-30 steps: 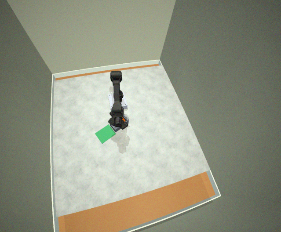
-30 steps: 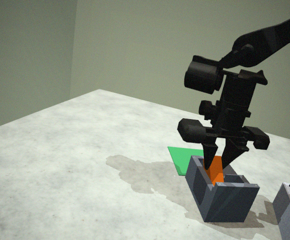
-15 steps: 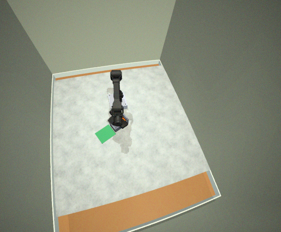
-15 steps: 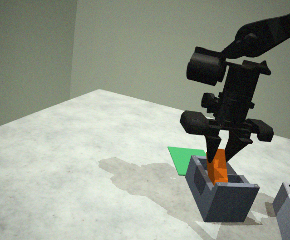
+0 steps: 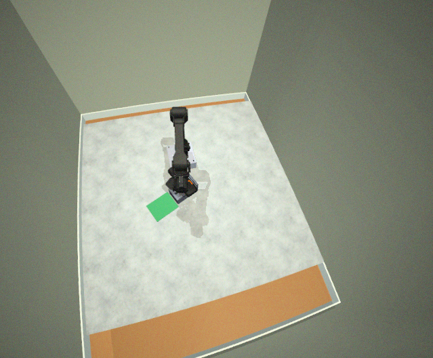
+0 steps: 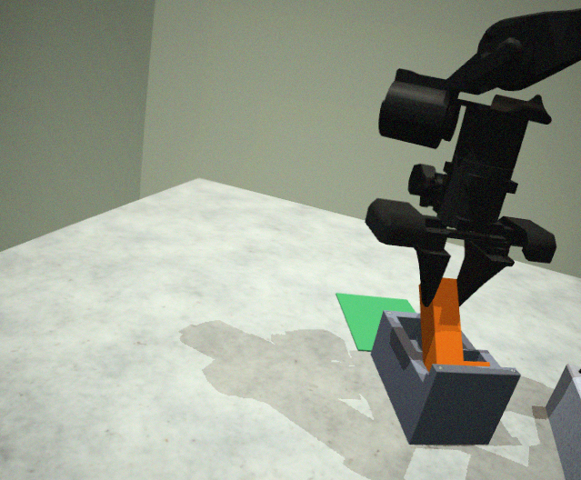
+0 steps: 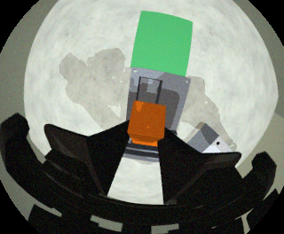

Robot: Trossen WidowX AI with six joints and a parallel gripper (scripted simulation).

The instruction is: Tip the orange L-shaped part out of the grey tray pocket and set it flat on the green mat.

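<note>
Now: the green mat 130 mm to the right of my gripper tip, 130 mm below it and 70 mm ahead of it. Round my gripper tip: orange L-shaped part (30 mm below, 30 mm behind, 20 mm to the left).
</note>
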